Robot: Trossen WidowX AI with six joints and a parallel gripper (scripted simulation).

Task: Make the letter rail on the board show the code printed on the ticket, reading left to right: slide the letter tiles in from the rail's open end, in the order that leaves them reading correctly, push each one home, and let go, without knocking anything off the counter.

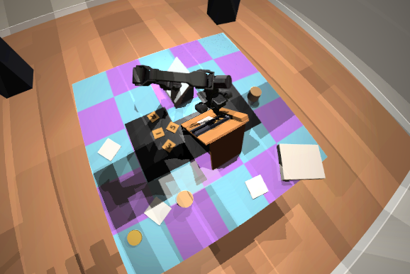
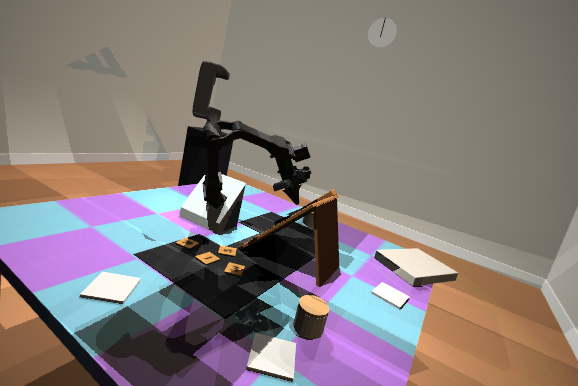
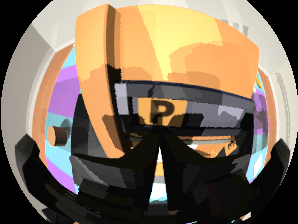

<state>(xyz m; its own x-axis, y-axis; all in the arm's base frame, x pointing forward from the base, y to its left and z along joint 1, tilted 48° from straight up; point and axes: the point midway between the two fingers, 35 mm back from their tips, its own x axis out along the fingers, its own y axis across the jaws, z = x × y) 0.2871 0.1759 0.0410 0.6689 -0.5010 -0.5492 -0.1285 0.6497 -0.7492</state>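
The orange letter tile marked p lies 20 mm below my gripper tip and 20 mm ahead of it. Also, from my gripper tip: black mat 190 mm below, 120 mm behind, 80 mm to the right; then letter tile 300 mm to the right, 190 mm below, 120 mm behind; then white ticket 90 mm below, 40 mm to the right, 40 mm behind.
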